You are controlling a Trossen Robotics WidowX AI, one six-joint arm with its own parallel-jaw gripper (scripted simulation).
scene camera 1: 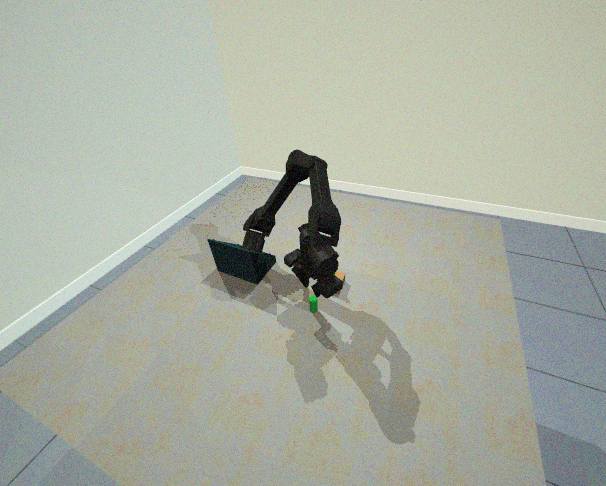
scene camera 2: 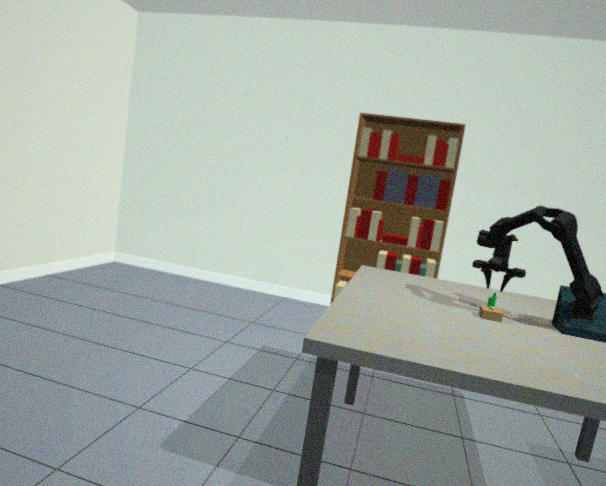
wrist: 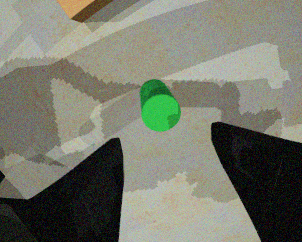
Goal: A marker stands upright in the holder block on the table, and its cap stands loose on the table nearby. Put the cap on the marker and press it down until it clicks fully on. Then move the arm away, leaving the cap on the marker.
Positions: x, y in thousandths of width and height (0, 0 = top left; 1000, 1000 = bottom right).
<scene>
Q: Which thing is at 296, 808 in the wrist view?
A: My gripper.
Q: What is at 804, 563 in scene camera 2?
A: My gripper.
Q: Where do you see a green cap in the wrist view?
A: At 531, 461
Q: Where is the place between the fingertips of my gripper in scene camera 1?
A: At 516, 600
</scene>
